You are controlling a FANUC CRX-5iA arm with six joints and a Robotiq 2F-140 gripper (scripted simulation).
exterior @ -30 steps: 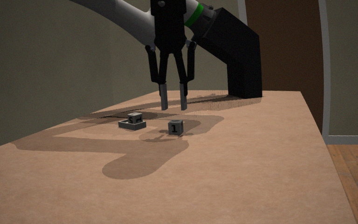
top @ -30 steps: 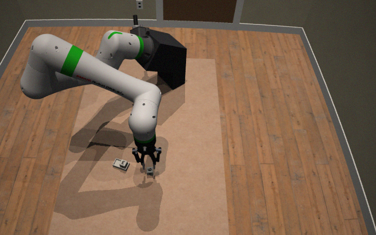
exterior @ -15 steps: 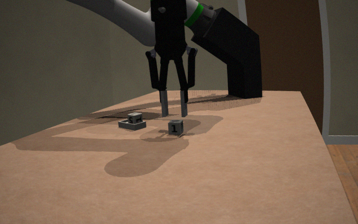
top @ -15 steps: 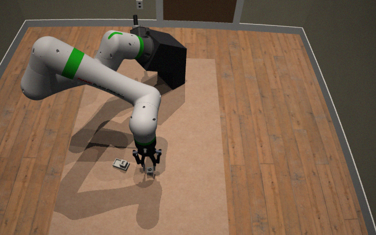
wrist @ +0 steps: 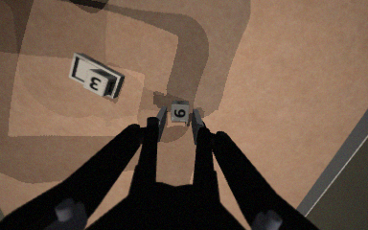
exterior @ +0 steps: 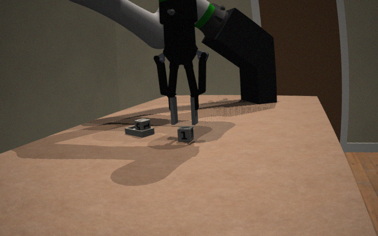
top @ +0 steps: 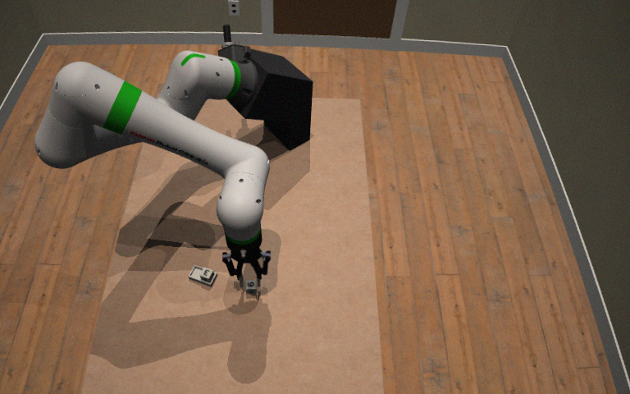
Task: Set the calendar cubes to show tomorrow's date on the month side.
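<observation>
My hand is 6 cm above the grey number cube. The rest, counted from my hand: grey calendar tray 14 cm to the right, 6 cm below, 6 cm behind.
</observation>
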